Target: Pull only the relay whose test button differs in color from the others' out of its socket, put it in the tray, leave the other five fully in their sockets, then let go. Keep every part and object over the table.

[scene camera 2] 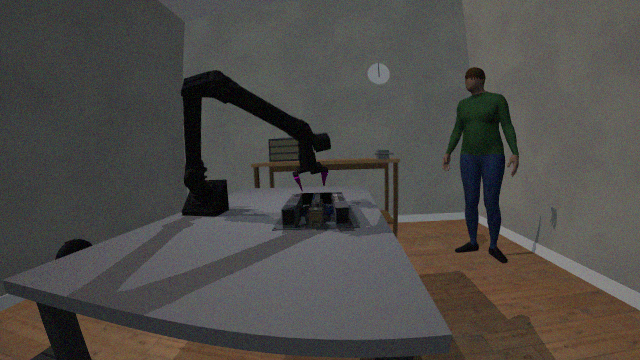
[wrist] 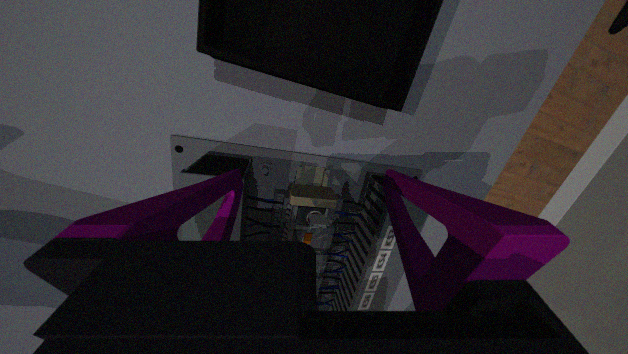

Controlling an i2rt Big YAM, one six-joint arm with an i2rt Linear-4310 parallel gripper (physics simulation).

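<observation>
My gripper is open and empty, its magenta fingers spread above the relay row. Between them in the wrist view, a clear-cased relay stands in the row behind a beige block. A small orange part shows at its near side; whether it is this relay's test button I cannot tell. The gripper body hides the rest of the row, so the other button colours cannot be compared. The black tray lies beyond the panel plate in the wrist view. In the scene view the relays are small and dark.
Grey wire ducts flank the row. White labels run along the right side, with blue-ended wires beside them. The table's edge and wooden floor lie at the right in the wrist view. A person stands beyond the table.
</observation>
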